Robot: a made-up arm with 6 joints. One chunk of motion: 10 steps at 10 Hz.
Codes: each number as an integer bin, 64 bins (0 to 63) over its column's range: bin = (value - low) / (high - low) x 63, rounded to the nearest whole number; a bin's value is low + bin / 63 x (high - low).
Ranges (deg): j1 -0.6..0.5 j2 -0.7..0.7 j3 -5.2..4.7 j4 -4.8..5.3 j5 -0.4..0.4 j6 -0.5..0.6
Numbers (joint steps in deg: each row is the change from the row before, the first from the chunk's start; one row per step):
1: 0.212 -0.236 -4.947 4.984 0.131 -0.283
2: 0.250 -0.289 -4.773 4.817 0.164 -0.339
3: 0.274 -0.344 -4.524 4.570 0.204 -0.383
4: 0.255 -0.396 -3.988 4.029 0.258 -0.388
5: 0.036 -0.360 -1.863 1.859 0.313 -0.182
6: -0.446 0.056 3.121 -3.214 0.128 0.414
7: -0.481 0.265 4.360 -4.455 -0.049 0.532
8: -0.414 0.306 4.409 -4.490 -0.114 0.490
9: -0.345 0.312 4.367 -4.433 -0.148 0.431
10: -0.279 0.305 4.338 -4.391 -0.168 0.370
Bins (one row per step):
1: 47 21 2 61 42 12
2: 49 18 3 60 44 9
3: 50 16 4 58 48 7
4: 49 14 8 55 52 6
5: 36 15 21 42 56 18
6: 9 34 53 10 42 52
7: 7 43 61 2 28 59
8: 11 45 61 2 23 57
9: 15 46 61 2 20 53
10: 18 45 61 3 18 50

